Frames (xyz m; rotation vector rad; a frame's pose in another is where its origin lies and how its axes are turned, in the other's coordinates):
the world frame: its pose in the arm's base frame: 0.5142 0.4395 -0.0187 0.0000 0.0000 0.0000
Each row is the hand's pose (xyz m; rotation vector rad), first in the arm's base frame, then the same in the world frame.
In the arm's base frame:
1: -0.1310 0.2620 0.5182 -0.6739 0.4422 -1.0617
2: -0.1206 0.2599 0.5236 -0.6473 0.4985 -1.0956
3: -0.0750 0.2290 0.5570 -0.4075 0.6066 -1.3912
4: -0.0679 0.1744 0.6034 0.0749 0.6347 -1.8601
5: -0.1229 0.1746 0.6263 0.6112 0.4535 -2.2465
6: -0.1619 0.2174 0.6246 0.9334 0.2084 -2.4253
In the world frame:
1: -0.6452 -0.1775 0.5369 -0.6739 0.4422 -1.0617
2: -0.6348 -0.1796 0.5423 -0.6473 0.4985 -1.0956
3: -0.5892 -0.2105 0.5757 -0.4075 0.6066 -1.3912
4: -0.5821 -0.2651 0.6221 0.0749 0.6347 -1.8601
5: -0.6371 -0.2649 0.6450 0.6112 0.4535 -2.2465
6: -0.6761 -0.2221 0.6433 0.9334 0.2084 -2.4253

